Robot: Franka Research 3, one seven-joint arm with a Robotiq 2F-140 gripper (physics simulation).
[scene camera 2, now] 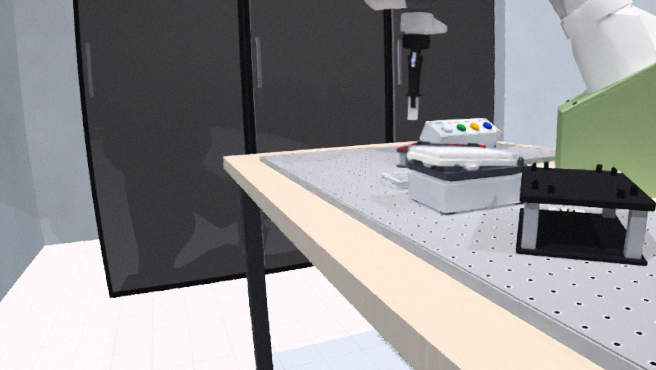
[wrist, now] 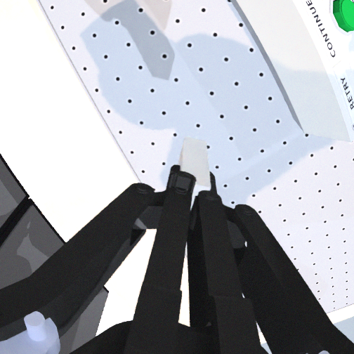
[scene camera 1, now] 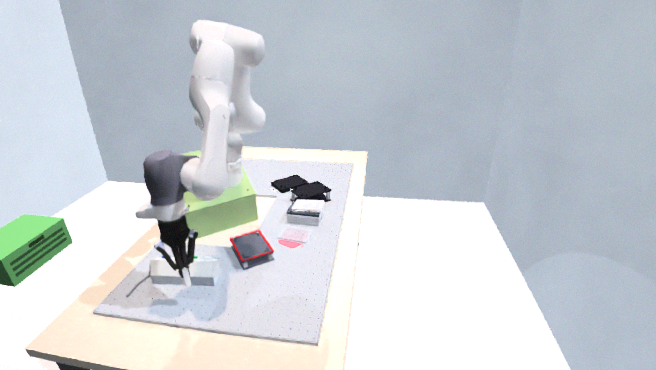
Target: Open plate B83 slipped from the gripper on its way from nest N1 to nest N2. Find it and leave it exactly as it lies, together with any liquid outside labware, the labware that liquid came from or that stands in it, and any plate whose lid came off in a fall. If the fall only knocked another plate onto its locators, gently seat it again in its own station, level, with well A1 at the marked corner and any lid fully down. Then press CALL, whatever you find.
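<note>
My gripper (scene camera 1: 186, 277) (scene camera 2: 412, 111) (wrist: 190, 155) is shut and empty, its pale fingertips pointing down above the board, in front of the button panel (scene camera 1: 206, 276) (scene camera 2: 434, 134) (wrist: 280, 55) in scene camera 1. The panel has white, green (scene camera 2: 461, 127) (wrist: 345, 14), yellow (scene camera 2: 474, 126) and blue (scene camera 2: 487, 125) buttons. CONTINUE and RETRY are readable in the wrist view; no CALL label shows. An open clear plate (scene camera 1: 295, 235) (scene camera 2: 395, 179) lies on the board beside pink liquid (scene camera 1: 291, 244); its name is unreadable. A white-topped plate (scene camera 1: 308, 206) (scene camera 2: 462, 155) sits on a grey station (scene camera 1: 304, 218) (scene camera 2: 465, 192); its seating is unclear.
A red-rimmed dark stand (scene camera 1: 251, 246) stands between the panel and the clear plate. A black stand (scene camera 1: 311, 190) (scene camera 2: 575, 185) and another black platform (scene camera 1: 289, 183) are farther back. The green arm base (scene camera 1: 225, 215) (scene camera 2: 600, 135) rises behind the panel. Dark cabinets (scene camera 2: 320, 75) stand beyond the table.
</note>
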